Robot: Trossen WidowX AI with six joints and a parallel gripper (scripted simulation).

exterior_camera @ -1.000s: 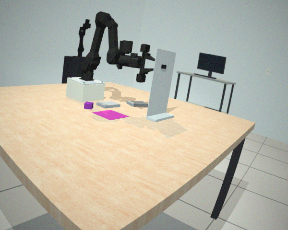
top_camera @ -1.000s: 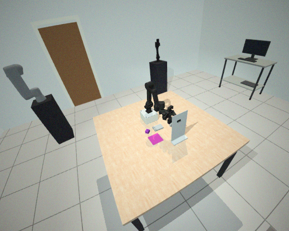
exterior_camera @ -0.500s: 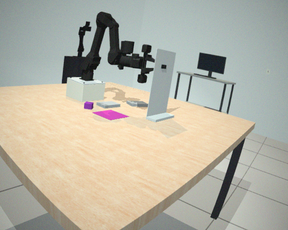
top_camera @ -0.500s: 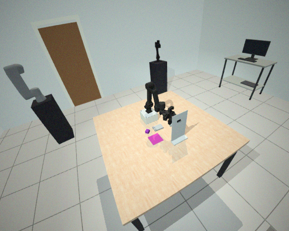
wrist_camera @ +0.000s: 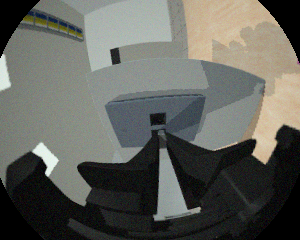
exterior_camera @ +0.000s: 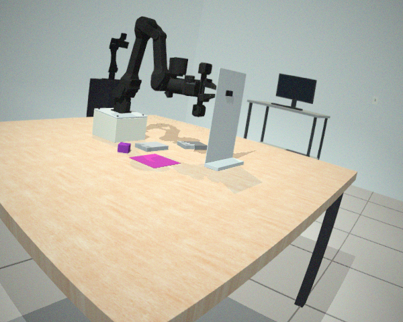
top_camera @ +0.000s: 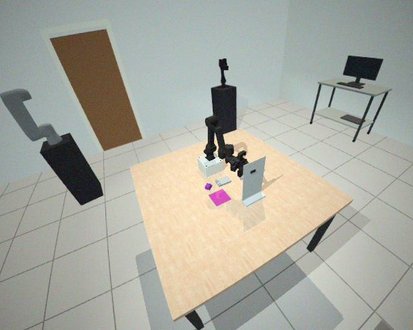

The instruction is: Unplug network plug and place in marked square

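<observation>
Now: gripper tip 12 cm past the magenta marked square, 18 cm to the left of it and 24 cm above it. Also, from my gripper tip: network plug: right at my gripper tip; then upright panel: 2 cm ahead, 1 cm to the right, 9 cm below.
</observation>
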